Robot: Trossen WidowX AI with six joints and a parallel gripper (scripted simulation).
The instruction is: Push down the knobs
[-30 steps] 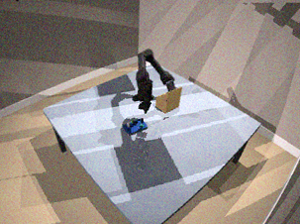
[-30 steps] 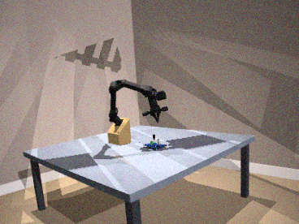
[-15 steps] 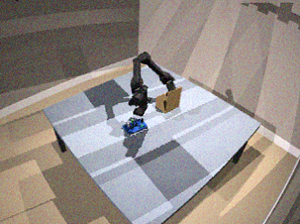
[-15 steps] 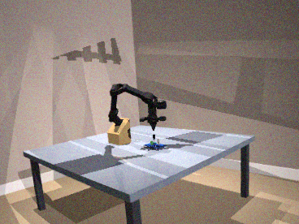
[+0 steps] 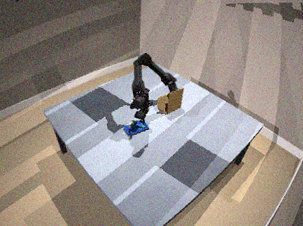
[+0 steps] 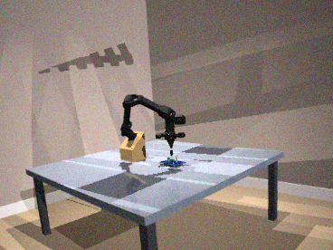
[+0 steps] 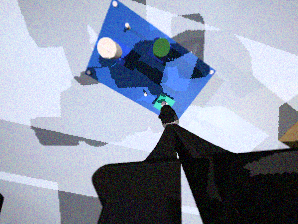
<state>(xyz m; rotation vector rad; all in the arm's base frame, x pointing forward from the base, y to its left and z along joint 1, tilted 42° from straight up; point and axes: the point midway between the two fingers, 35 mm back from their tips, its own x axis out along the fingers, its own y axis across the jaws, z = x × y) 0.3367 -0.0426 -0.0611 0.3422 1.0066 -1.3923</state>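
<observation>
Right now my gripper tip is 30 mm above the knob.
</observation>
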